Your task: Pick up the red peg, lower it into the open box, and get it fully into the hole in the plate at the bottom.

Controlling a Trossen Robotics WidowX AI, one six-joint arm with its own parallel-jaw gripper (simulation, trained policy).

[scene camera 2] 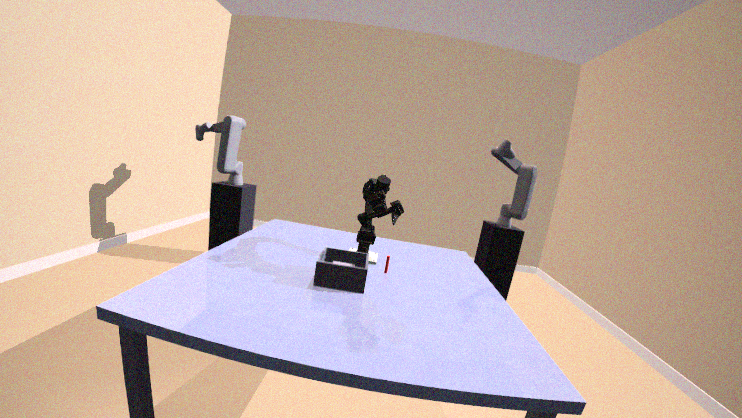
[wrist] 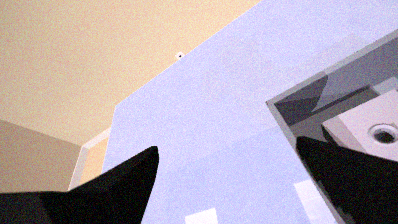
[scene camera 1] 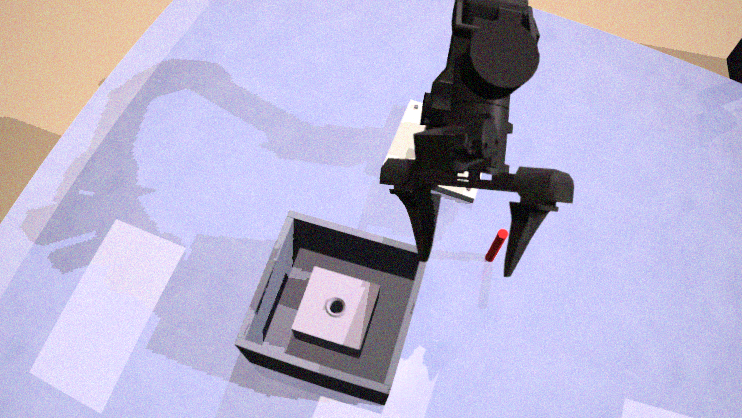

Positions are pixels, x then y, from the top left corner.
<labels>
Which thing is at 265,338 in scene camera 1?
A dark grey box.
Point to a grey plate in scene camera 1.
At 327,292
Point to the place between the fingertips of the gripper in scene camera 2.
At 382,228
</labels>
